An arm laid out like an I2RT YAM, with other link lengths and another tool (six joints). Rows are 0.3 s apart.
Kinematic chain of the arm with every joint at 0, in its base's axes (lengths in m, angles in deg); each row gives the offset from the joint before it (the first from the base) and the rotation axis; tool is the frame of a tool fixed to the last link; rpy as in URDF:
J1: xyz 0 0 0.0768 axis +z
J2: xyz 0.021 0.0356 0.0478 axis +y
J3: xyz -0.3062 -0.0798 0 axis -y
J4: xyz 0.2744 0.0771 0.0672 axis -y
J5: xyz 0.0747 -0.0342 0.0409 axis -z
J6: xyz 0.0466 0 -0.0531 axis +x
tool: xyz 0.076 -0.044 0.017 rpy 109.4 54.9 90
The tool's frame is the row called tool.
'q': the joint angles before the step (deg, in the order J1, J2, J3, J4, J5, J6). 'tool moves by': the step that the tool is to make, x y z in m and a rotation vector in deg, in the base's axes. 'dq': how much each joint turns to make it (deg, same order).
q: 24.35 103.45 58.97 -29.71 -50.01 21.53
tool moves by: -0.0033 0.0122 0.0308 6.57 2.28 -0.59
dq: -0.01 -2.90 1.24 0.08 -6.42 4.48
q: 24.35 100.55 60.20 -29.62 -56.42 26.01
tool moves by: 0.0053 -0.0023 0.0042 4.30 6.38 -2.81
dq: -2.29 1.40 1.06 0.79 -5.89 5.36
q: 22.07 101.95 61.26 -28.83 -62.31 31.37
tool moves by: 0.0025 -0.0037 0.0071 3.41 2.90 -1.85
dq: -1.68 -0.43 -0.42 2.06 -3.87 3.93
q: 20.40 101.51 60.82 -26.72 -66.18 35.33
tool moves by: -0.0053 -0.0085 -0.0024 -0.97 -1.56 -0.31
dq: -0.62 -1.57 -2.01 -0.27 1.22 -2.02
